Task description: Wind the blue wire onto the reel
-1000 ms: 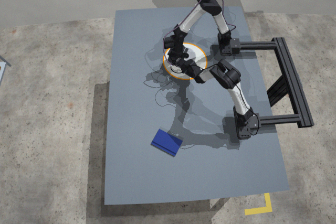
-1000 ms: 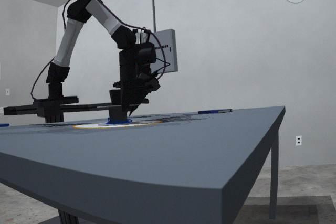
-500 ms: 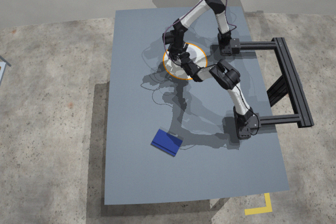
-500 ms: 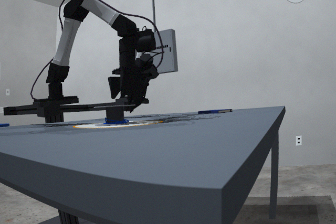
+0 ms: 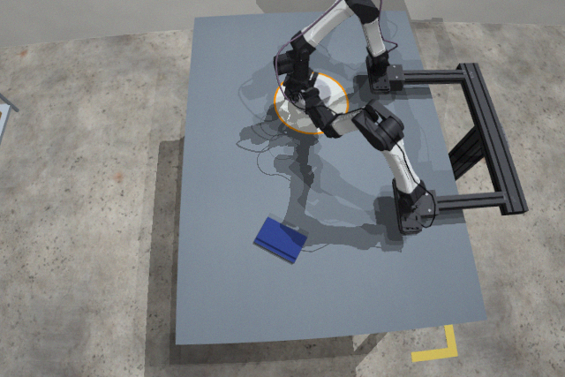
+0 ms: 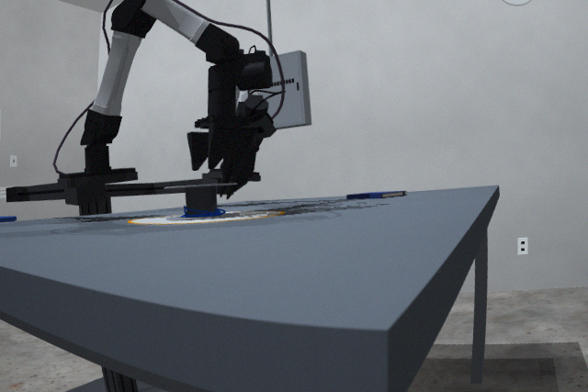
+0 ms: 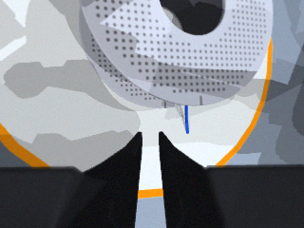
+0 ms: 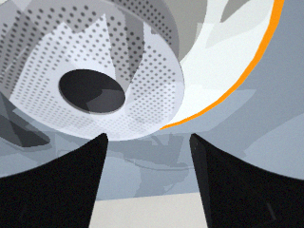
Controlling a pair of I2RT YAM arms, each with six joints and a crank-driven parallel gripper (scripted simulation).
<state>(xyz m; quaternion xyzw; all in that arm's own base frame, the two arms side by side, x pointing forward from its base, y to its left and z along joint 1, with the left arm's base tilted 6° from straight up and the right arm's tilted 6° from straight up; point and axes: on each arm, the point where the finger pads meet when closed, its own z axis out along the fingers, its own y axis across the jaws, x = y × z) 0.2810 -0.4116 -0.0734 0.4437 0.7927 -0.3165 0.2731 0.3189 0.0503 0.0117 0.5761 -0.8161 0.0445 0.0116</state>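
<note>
Now: the perforated reel 100 mm to the right of my left hand, 20 mm ahead of it and 10 mm below it. From my left hand the other things lie so: orange painted ring: 100 mm to the right, 40 mm below, 20 mm ahead; blue book: 490 mm to the left, 190 mm ahead, 40 mm below.
The perforated reel lies 40 mm behind my right hand, 30 mm to the left of it and 70 mm below it. From my right hand the other things lie so: orange painted ring (40 mm behind, 40 mm to the left, 100 mm below); then blue book (140 mm ahead, 630 mm to the left, 90 mm below).
</note>
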